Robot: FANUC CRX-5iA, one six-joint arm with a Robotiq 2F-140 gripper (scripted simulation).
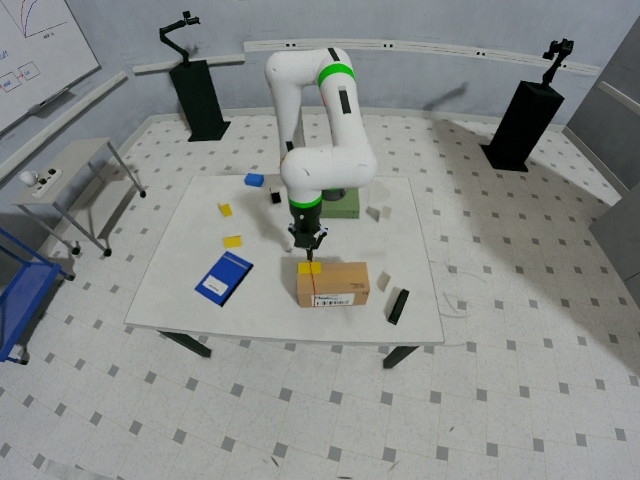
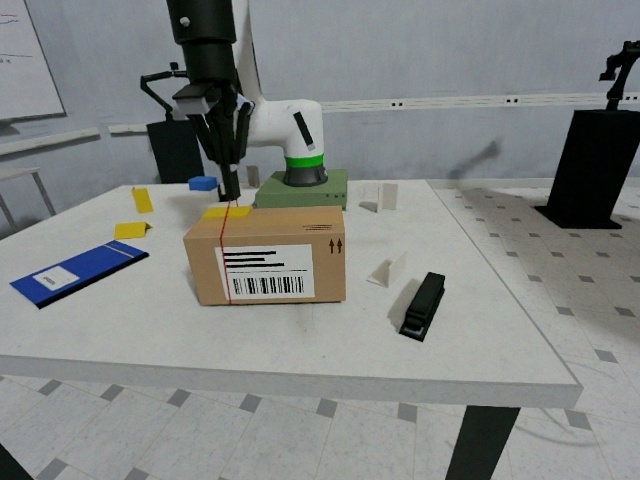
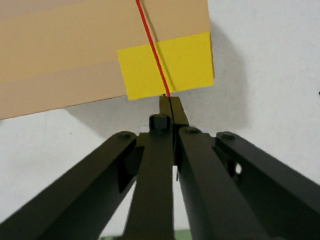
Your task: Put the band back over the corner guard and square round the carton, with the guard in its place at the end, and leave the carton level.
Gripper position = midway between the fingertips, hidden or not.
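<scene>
My gripper is in view [image 2: 234, 198], and the gripper [image 3: 168, 111] shows again there. You'd also see a brown carton [image 1: 339, 284] and [image 3: 61, 61], plus a yellow corner guard [image 3: 186, 63]. There's a white guard [image 2: 387, 273] too, and a black block [image 2: 418, 317], though in image 3 the block is out of frame.
</scene>
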